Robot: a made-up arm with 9 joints. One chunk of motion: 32 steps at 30 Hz.
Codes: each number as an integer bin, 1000 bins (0 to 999) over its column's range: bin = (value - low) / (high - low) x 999, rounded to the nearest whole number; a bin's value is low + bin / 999 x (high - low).
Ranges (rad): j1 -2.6..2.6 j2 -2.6..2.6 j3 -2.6..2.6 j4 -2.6..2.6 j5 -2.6..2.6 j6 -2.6..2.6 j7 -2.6..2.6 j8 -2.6..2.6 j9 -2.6..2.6
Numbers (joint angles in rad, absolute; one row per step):
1: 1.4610 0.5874 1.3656 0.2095 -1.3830 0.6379 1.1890 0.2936 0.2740
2: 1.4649 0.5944 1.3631 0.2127 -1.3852 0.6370 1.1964 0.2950 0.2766
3: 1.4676 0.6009 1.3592 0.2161 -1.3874 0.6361 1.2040 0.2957 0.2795
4: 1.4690 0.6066 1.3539 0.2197 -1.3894 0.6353 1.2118 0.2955 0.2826
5: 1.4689 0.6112 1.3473 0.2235 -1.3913 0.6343 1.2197 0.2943 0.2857
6: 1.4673 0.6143 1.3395 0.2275 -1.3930 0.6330 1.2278 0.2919 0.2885
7: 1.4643 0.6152 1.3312 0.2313 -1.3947 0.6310 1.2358 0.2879 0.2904
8: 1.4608 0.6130 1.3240 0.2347 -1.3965 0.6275 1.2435 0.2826 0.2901
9: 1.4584 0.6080 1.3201 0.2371 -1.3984 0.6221 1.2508 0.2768 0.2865
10: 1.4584 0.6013 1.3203 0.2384 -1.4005 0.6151 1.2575 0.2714 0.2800
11: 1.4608 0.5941 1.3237 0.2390 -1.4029 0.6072 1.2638 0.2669 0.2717
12: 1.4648 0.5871 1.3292 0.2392 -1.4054 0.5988 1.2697 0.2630 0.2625
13: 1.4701 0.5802 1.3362 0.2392 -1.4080 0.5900 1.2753 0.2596 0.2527
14: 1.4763 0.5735 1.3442 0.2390 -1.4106 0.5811 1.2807 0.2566 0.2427
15: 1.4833 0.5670 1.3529 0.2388 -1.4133 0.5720 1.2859 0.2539 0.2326
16: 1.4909 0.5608 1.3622 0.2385 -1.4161 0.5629 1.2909 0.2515 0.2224
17: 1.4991 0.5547 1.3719 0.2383 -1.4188 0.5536 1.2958 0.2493 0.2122
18: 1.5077 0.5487 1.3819 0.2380 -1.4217 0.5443 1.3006 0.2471 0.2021
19: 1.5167 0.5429 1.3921 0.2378 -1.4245 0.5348 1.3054 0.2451 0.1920
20: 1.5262 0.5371 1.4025 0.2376 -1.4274 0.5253 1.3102 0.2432 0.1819
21: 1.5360 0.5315 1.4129 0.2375 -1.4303 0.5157 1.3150 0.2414 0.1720
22: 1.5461 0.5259 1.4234 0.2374 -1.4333 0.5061 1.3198 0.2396 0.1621
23: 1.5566 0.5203 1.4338 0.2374 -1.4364 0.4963 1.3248 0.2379 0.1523
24: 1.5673 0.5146 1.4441 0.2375 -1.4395 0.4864 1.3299 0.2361 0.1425
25: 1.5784 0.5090 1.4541 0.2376 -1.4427 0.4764 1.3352 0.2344 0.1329
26: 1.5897 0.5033 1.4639 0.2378 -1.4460 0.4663 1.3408 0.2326 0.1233
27: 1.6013 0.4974 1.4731 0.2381 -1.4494 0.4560 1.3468 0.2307 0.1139
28: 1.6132 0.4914 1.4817 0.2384 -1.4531 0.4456 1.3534 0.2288 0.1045
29: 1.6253 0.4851 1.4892 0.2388 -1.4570 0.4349 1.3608 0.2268 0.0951
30: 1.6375 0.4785 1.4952 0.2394 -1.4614 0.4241 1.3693 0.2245 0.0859
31: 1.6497 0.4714 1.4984 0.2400 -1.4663 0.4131 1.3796 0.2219 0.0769
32: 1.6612 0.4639 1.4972 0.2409 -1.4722 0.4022 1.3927 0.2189 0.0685
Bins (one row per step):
1: 780 612 762 540 234 622 728 556 552
2: 781 614 761 540 233 622 729 556 553
3: 781 615 761 541 233 622 731 556 553
4: 782 616 760 542 233 622 732 556 554
5: 782 617 758 542 232 621 734 556 554
6: 781 618 757 543 232 621 735 556 555
7: 781 618 755 544 232 621 737 555 555
8: 780 617 754 545 231 620 738 554 555
9: 780 616 753 545 231 619 740 553 555
10: 780 615 753 545 230 618 741 552 553
11: 780 614 754 545 230 616 742 551 552
12: 781 612 755 545 230 615 743 550 550
13: 782 611 756 545 229 613 745 549 548
14: 783 610 758 545 229 611 746 549 546
15: 784 608 759 545 228 609 747 548 544
16: 786 607 761 545 227 608 748 548 542
17: 788 606 763 545 227 606 748 547 540
18: 789 605 765 545 226 604 749 547 538
19: 791 604 767 545 226 602 750 547 536
20: 793 603 769 545 225 600 751 546 534
21: 795 602 771 545 225 599 752 546 533
22: 797 601 773 545 224 597 753 546 531
23: 799 599 775 545 224 595 754 545 529
24: 801 598 777 545 223 593 755 545 527
25: 803 597 779 545 222 591 756 545 525
26: 805 596 781 545 222 589 757 544 523
27: 807 595 783 545 221 587 758 544 521
28: 809 594 784 545 220 585 760 543 520
29: 812 593 786 545 220 583 761 543 518
30: 814 591 787 545 219 581 763 543 516
31: 816 590 787 546 218 579 765 542 514
32: 819 589 787 546 217 577 767 542 513

